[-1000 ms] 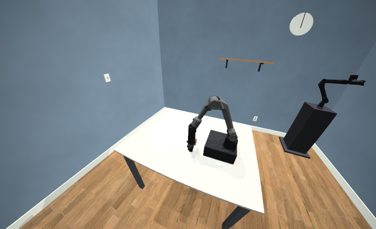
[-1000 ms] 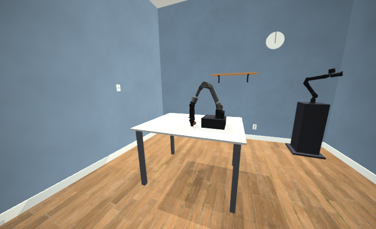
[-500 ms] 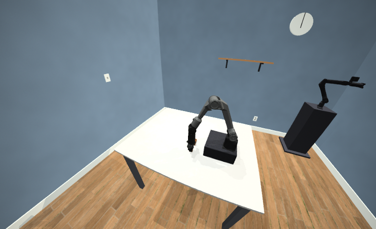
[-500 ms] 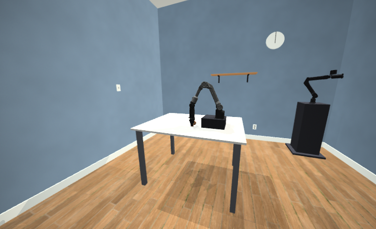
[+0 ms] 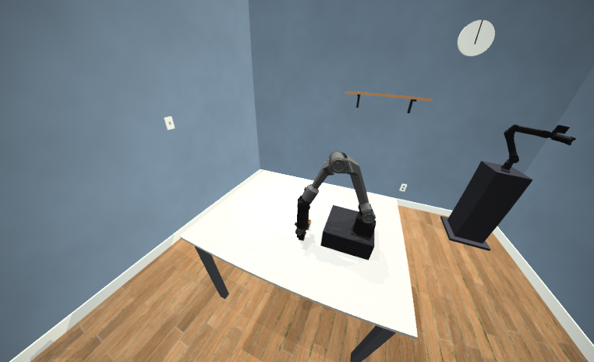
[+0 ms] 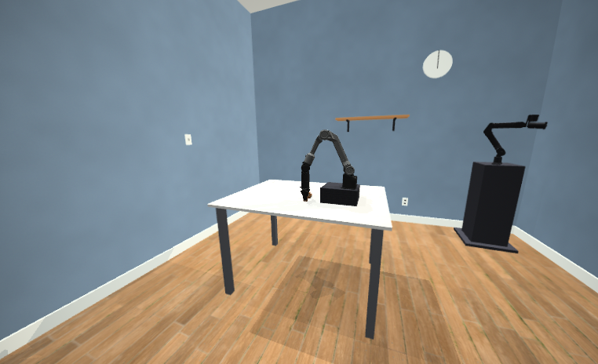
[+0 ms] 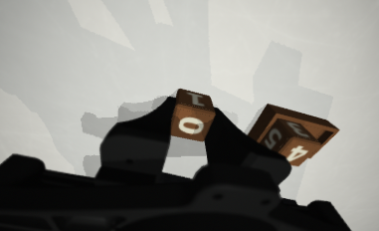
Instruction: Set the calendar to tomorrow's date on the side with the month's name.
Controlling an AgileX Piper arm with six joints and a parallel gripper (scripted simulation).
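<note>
Right now the brown wooden cube is right at my hand.
</note>
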